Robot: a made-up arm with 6 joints.
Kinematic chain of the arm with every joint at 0, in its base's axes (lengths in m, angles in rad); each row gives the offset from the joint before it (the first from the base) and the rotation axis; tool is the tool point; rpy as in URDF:
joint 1: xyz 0 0 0.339 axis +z
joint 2: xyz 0 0 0 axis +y
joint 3: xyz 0.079 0 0.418 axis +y
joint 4: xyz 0.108 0 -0.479 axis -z
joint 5: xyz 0 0 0 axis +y
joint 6: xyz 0.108 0 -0.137 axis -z
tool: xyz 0 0 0 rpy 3.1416 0 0
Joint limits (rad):
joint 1: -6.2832..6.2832
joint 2: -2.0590..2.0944
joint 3: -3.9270..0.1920
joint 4: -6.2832..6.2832
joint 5: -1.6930..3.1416
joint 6: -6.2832..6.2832
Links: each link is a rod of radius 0.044 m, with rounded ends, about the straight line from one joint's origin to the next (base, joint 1, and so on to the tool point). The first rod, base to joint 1, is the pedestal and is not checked.
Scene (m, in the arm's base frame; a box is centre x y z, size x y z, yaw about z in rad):
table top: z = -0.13
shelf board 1: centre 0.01 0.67 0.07 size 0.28 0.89 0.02 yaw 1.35
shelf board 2: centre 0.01 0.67 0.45 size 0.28 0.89 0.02 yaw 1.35
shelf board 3: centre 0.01 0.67 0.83 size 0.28 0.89 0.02 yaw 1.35
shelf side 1: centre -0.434 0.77 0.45 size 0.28 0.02 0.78 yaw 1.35
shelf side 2: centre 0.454 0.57 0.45 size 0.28 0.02 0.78 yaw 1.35
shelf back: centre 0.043 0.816 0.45 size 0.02 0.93 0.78 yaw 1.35
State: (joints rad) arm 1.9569 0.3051 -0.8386 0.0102 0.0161 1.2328
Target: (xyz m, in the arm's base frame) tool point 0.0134 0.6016 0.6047
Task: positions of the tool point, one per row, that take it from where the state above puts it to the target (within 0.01 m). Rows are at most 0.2 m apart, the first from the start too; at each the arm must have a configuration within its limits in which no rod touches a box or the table.
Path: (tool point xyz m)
1: -0.2986 0.5402 0.2955
2: -0.3112 0.4298 0.2907
3: -0.2210 0.4517 0.4136
4: -0.1244 0.4305 0.5201
5: -0.0384 0.3707 0.6047
6: -0.0271 0.4430 0.6208
7: -0.0101 0.5212 0.6212
8: 0.0134 0.6016 0.6047

